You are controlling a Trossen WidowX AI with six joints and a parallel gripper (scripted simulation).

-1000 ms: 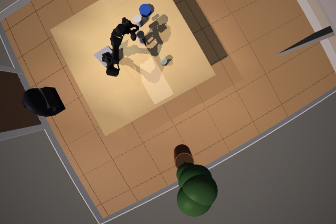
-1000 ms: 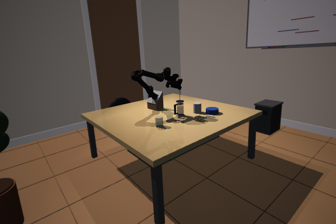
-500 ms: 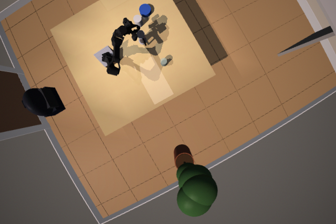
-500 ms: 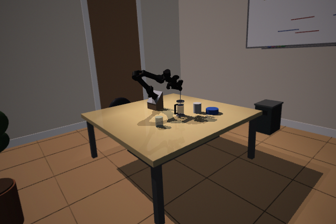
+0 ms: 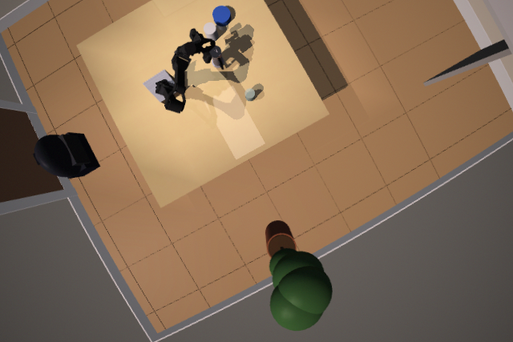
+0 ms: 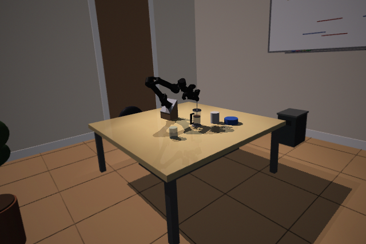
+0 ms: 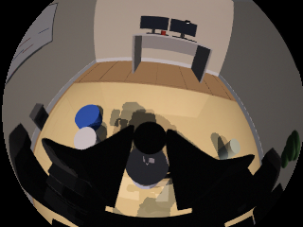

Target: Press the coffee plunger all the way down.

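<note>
Now: gripper tip 120 mm above the coffee press, 20 mm to the left of it and 10 mm past it. Also, from my gripper tip: blue disc: 270 mm to the left, 210 mm below, 130 mm ahead; then pale cup: 310 mm to the right, 200 mm below, 70 mm ahead.
</note>
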